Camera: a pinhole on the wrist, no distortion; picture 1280 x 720 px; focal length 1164.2 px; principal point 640.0 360.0 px. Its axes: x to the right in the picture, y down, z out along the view. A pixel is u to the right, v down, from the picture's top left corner.
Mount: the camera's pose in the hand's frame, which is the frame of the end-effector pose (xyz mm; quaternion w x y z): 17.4 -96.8 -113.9 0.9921 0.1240 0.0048 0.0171
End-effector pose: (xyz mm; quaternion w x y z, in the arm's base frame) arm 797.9 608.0 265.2 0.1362 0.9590 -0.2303 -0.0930
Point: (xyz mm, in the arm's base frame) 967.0 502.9 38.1
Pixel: outside the picture
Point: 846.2 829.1 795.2
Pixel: behind the camera
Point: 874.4 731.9 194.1
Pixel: 617 142
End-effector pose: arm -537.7 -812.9 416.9 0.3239 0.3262 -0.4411 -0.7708
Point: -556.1 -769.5 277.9
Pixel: 493 92
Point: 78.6 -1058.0 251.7
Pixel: behind the camera
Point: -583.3 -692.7 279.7
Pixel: 224 70
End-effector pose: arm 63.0 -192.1 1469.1 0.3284 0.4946 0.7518 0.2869
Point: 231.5 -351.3 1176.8
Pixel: 194 424
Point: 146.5 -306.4 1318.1
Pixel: 95 625
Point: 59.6 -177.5 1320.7
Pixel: 795 577
